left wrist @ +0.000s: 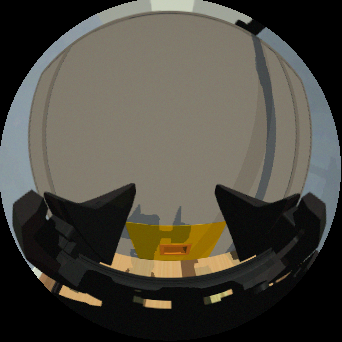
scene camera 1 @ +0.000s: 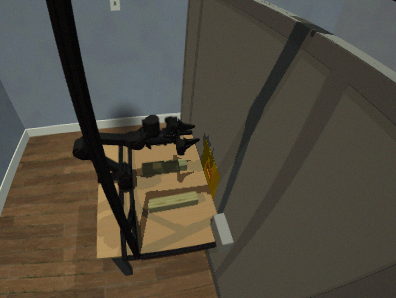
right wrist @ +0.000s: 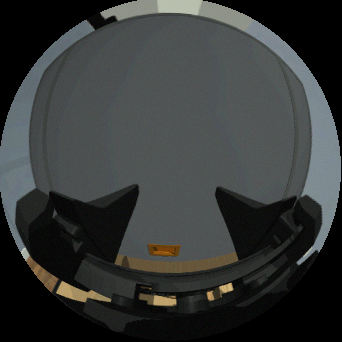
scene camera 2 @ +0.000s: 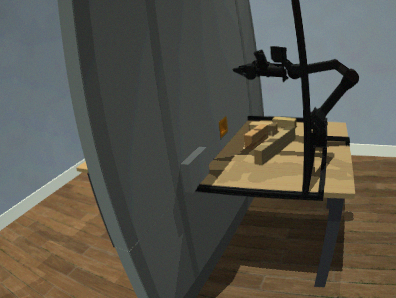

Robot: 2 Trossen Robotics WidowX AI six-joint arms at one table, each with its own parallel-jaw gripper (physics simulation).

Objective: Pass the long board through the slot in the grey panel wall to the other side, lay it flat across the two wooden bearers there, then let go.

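Pixels of known places: left gripper, fingertip midpoint: (left wrist: 175, 188) (scene camera 1: 197, 132); right gripper, fingertip midpoint: (right wrist: 178, 190) (scene camera 2: 235, 68); left arm's base at its link origin: (scene camera 1: 125, 186); right arm's base at its link origin: (scene camera 2: 319, 144).
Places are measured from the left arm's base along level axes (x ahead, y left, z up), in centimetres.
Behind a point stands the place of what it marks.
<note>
The long board (scene camera 2: 275, 145) {x 72.8, y -8.5, z 2.2 cm}, tan wood, lies at a slant on the table in scene camera 2. Two pale green-yellow bearers (scene camera 1: 173, 201) {x 22.8, y -14.1, z 2.7 cm} (scene camera 1: 160, 167) {x 19.4, y 7.7, z 2.7 cm} lie side by side on the table in scene camera 1, the farther one in shadow. The slot has an orange frame (scene camera 2: 221, 129) {x 46.3, y 0.8, z 4.8 cm} (left wrist: 175, 245) {x 42.9, y -1.5, z 9.9 cm} (right wrist: 150, 250) {x 48.5, y -5.5, z 6.4 cm} in the grey panel wall (scene camera 1: 280, 165) {x 43.2, y -41.8, z 58.4 cm} (scene camera 2: 120, 125) {x 48.2, y -66.0, z 29.6 cm} (left wrist: 165, 100) {x 43.3, y 1.5, z 43.7 cm} (right wrist: 170, 100) {x 48.3, y -1.2, z 44.2 cm}. My left gripper (scene camera 1: 196, 133) {x 35.0, y 0.0, z 32.4 cm} (left wrist: 175, 188) {x 35.0, y 0.0, z 32.4 cm} is open and empty, raised facing the wall on the bearers' side. My right gripper (scene camera 2: 237, 71) {x 56.5, y 0.0, z 32.4 cm} (right wrist: 178, 190) {x 56.5, y 0.0, z 32.4 cm} is open and empty, high on the board's side.
An orange-brown block (scene camera 2: 256, 134) {x 62.8, y -0.7, z 3.6 cm} lies between the long board and the wall, and another tan block (scene camera 2: 284, 121) {x 71.6, y 24.7, z 1.7 cm} lies behind them. A yellow plate (scene camera 1: 215, 182) {x 42.8, y -12.5, z 11.7 cm} (left wrist: 207, 237) {x 43.2, y -10.4, z 12.5 cm} surrounds the slot on the bearers' side. A white ledge (scene camera 1: 222, 229) {x 40.2, y -34.7, z 8.1 cm} (scene camera 2: 194, 155) {x 49.9, y -34.2, z 7.9 cm} stands at the wall. Black frame posts rise by both arms.
</note>
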